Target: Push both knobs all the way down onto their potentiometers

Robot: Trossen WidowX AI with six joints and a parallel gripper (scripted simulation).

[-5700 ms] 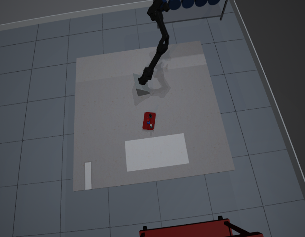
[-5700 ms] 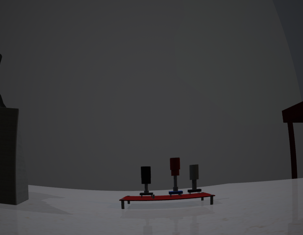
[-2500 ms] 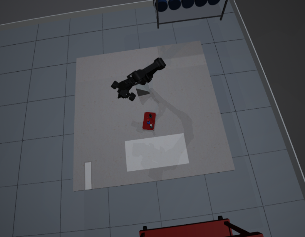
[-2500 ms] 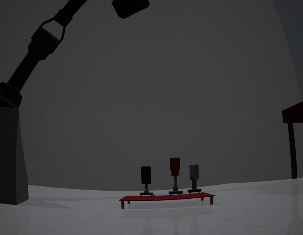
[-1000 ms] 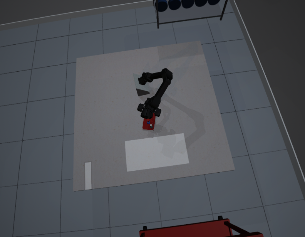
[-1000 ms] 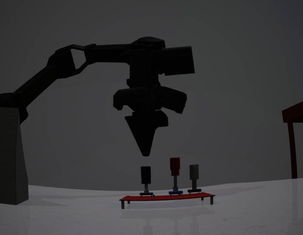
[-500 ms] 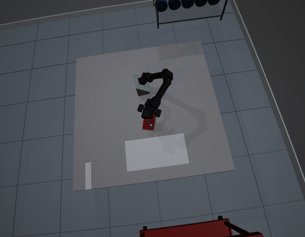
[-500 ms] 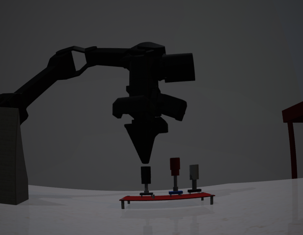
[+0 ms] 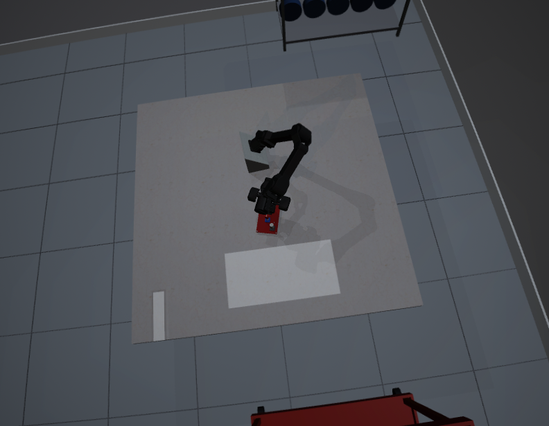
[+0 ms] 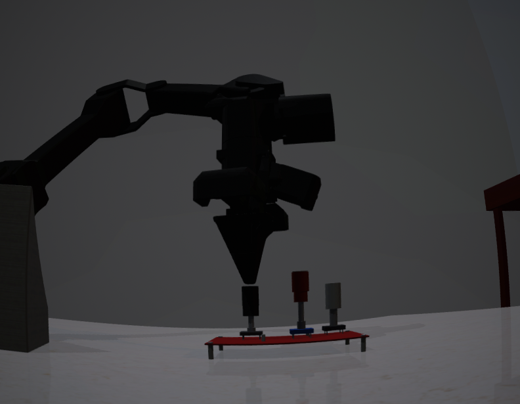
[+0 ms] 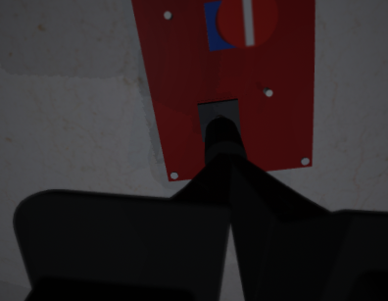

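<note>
The black knob is 2 cm below my gripper tip. Round my gripper tip: red knob 5 cm ahead, 3 cm to the right.
</note>
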